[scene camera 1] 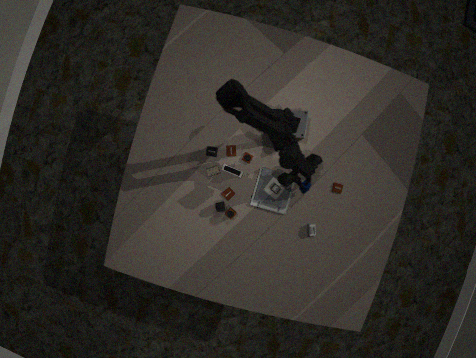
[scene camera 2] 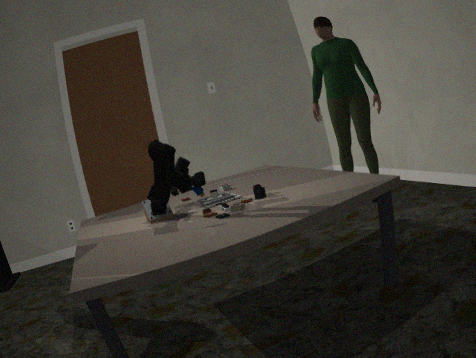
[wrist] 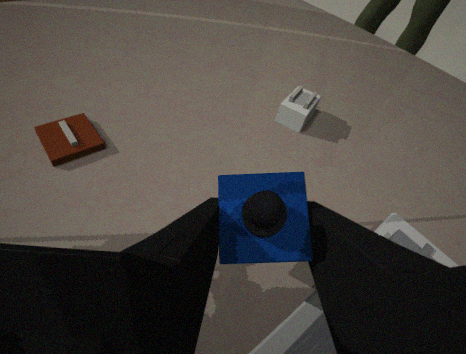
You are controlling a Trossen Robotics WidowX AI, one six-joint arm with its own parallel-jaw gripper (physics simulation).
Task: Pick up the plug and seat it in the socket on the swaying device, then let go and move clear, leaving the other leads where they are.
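The plug is a blue square block (scene camera 1: 305,186) (scene camera 2: 198,190) (wrist: 265,247) with a round black knob on the face towards the wrist camera. My gripper (scene camera 1: 303,183) (wrist: 261,210) is shut on it, one finger on each side. The device is a grey, light-edged tray (scene camera 1: 267,204) (scene camera 2: 220,201) (wrist: 295,322); it carries a pale block with a square dark-rimmed socket (scene camera 1: 275,188). In scene camera 1 the plug is just right of the tray, outside its edge. In the wrist view the tray shows in part at the lower right; the socket does not show there. The plug's underside is hidden.
An orange tile with a pale bar (scene camera 1: 337,188) (wrist: 70,139) and a small white block (scene camera 1: 312,230) (wrist: 298,112) lie right of the tray. Left of it are several orange and dark pieces and a white-framed black piece (scene camera 1: 232,170). A person (scene camera 2: 345,75) stands behind the table.
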